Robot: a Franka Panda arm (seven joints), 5 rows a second.
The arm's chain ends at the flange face. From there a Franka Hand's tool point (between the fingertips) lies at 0.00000 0.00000 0.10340 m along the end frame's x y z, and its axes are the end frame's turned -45 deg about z.
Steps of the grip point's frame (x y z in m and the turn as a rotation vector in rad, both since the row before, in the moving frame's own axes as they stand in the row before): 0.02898, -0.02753, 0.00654, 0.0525, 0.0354, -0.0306; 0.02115, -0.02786, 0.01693, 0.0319, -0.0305, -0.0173; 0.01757, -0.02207, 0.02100, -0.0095, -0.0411, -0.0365; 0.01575, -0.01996, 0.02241, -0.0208, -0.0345, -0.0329; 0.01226, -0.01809, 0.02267, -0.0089, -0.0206, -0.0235
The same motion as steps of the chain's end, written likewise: 0.00237, -0.03356, 0.00675, 0.0622, -0.0121, -0.0306; -0.00018, -0.03459, 0.01703, 0.0010, -0.0441, -0.0173; -0.00094, -0.03177, 0.02109, -0.0358, -0.0223, -0.0365; -0.00204, -0.02931, 0.02249, -0.0391, -0.0097, -0.0329; -0.00329, -0.02363, 0.02270, -0.0209, -0.0083, -0.0235
